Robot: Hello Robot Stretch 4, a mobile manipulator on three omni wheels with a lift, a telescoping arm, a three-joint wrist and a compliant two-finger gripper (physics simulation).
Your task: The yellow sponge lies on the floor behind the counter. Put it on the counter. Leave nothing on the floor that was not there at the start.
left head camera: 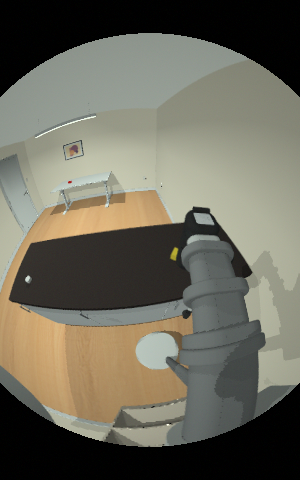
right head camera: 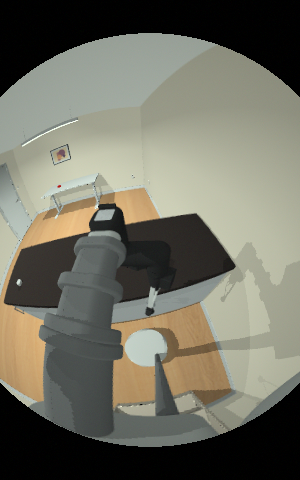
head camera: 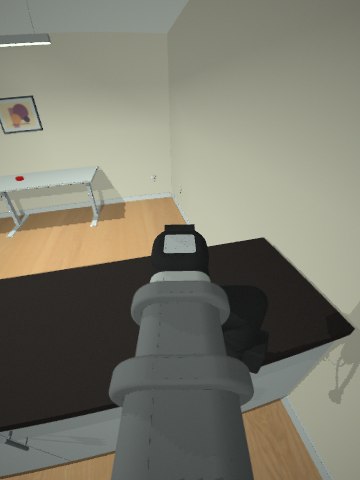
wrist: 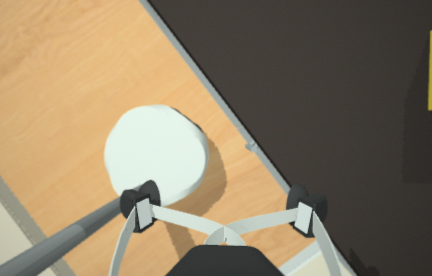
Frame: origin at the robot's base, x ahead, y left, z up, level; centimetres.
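Seen in the pictures: gripper, fingertip midpoint: (right head camera: 155,298) (wrist: 222,198); robot's base, link origin: (left head camera: 156,349) (right head camera: 146,346) (wrist: 163,153).
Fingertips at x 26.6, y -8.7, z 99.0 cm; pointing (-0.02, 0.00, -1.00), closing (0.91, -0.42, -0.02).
Offsets run from my fingertips to a thing's top centre. Level surfaces: height alone.
The yellow sponge {dy +0.9, dx +32.2, dz -6.3 cm} (left head camera: 174,254) (wrist: 430,70) lies on the dark top of the counter {dz -10.8 cm} (head camera: 60,325) (left head camera: 100,270) (right head camera: 200,250) (wrist: 300,75). In the left head view the arm hides part of it; in the wrist view a strip shows at the right edge. My gripper (right head camera: 150,306) (wrist: 222,198) is open with empty space between its fingertips. It hangs near the counter's drawer-side edge, apart from the sponge, with floor and the counter edge below. The arm hides the fingers in the head view.
A round white disc (left head camera: 155,350) (right head camera: 145,347) (wrist: 155,150) is beside the counter, with a grey pole (right head camera: 162,390) (wrist: 75,235) reaching it. A small white object {dy +105.0, dx +0.2, dz -8.4 cm} (left head camera: 28,279) (right head camera: 19,282) stands at the counter's left end. A wall borders the right. A white table {dz -29.7 cm} (head camera: 60,178) stands far back.
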